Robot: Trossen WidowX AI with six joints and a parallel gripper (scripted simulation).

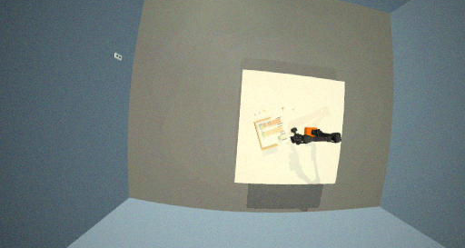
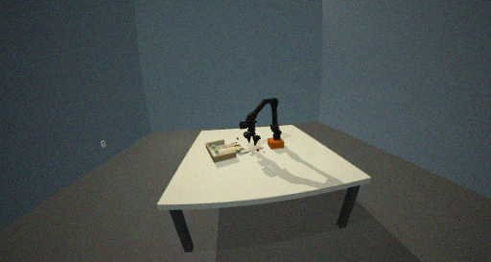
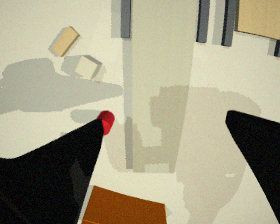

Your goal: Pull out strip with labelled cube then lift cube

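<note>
Now: gripper tip 5 cm above the strip, 2 cm short of it and 1 cm to the right of it. The rest, counted from my gripper tip: red cube (5 cm behind, 4 cm to the left, 4 cm below).
</note>
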